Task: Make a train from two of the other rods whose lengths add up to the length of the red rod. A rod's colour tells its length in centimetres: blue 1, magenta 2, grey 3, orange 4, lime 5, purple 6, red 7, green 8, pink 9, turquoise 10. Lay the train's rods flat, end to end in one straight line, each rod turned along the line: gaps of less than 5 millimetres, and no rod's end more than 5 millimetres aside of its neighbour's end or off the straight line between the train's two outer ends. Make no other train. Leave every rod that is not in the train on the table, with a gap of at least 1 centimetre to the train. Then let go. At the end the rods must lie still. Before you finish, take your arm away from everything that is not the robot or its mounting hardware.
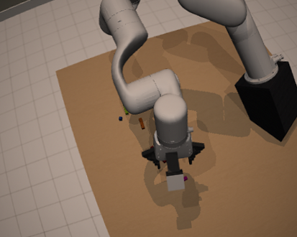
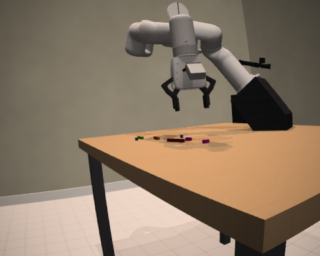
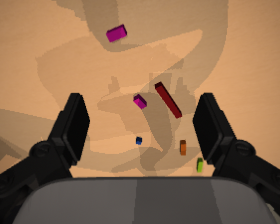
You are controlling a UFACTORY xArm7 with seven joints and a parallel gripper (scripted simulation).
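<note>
The lime rod is 8 cm ahead of my hand, 29 cm to the right of it and 11 cm below it. Also, from my hand: orange rod: 4 cm ahead, 21 cm to the right, 11 cm below; red rod: 2 cm ahead, 8 cm to the right, 11 cm below.
</note>
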